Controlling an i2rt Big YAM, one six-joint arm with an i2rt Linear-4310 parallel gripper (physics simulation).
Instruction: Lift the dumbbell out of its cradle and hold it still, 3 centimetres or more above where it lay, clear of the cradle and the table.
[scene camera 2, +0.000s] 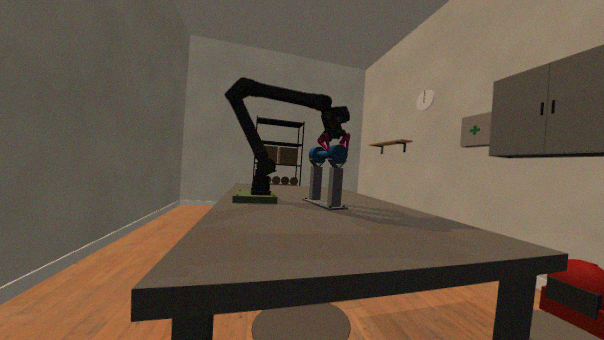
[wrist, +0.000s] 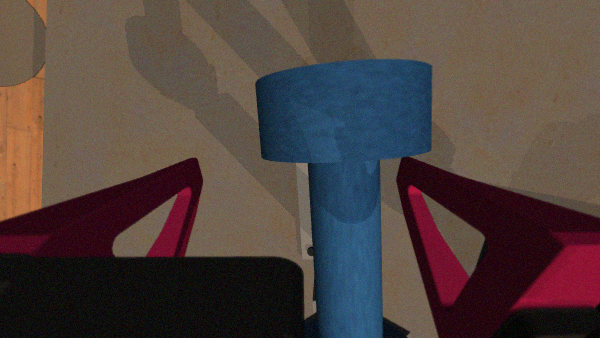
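Where they show: gripper, fingertip midpoint: (scene camera 2: 338, 152) (wrist: 299, 168); arm's base at its link origin: (scene camera 2: 260, 193).
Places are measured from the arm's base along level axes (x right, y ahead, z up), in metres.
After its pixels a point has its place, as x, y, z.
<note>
The blue dumbbell (scene camera 2: 338, 154) {0.190, 0.297, 0.200} (wrist: 347, 250) {0.110, 0.289, 0.220} lies level in its cradle (scene camera 2: 335, 187) {0.188, 0.296, 0.061} (wrist: 303, 220) {0.031, 0.316, -0.021}, one round head on each of the two grey posts. In the wrist view its near head is mostly hidden at the bottom edge. My gripper (scene camera 2: 335, 148) {0.143, 0.317, 0.214} (wrist: 299, 168) {0.143, 0.317, 0.214} is open, pointing down at the dumbbell, with nothing between the fingers shut on. In the wrist view the pink fingers stand on either side of the handle, and the handle is nearer the right finger. In the scene view the fingertips are at about the height of the heads, and the front head partly hides them.
The cradle stands on the grey table (scene camera 2: 320, 250) {0.564, 0.092, -0.029} (wrist: 90, 150) {0.073, 0.642, -0.029}, right of the arm's green base plate (scene camera 2: 255, 199) {0.099, -0.024, -0.012}. The black arm reaches over from the base. Behind the table stand a shelf rack (scene camera 2: 280, 122) and a wall shelf (scene camera 2: 391, 143); a wall cabinet (scene camera 2: 525, 115) hangs at right.
</note>
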